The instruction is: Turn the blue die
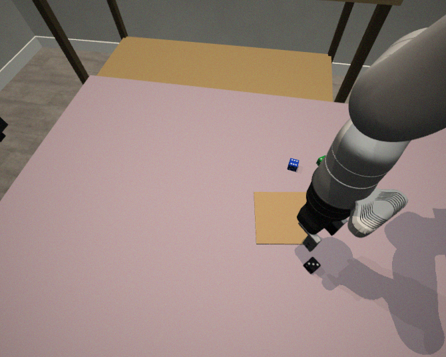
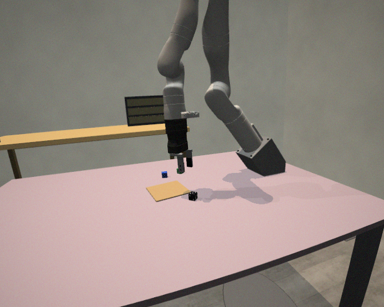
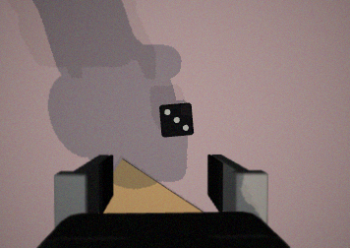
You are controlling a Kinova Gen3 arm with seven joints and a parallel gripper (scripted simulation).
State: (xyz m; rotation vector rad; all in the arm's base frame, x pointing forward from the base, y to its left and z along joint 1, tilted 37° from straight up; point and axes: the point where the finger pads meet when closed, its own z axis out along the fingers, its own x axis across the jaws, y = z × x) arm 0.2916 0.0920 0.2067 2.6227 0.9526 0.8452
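My hand is 20 mm short of the blue die, 240 mm to the left of it and 110 mm above it. From my hand the other things lie so: tan mat: 50 mm ahead, 80 mm to the right, 120 mm below; then black die: 10 mm behind, 30 mm to the left, 110 mm below; then green die: 60 mm behind, 260 mm to the right, 110 mm below.
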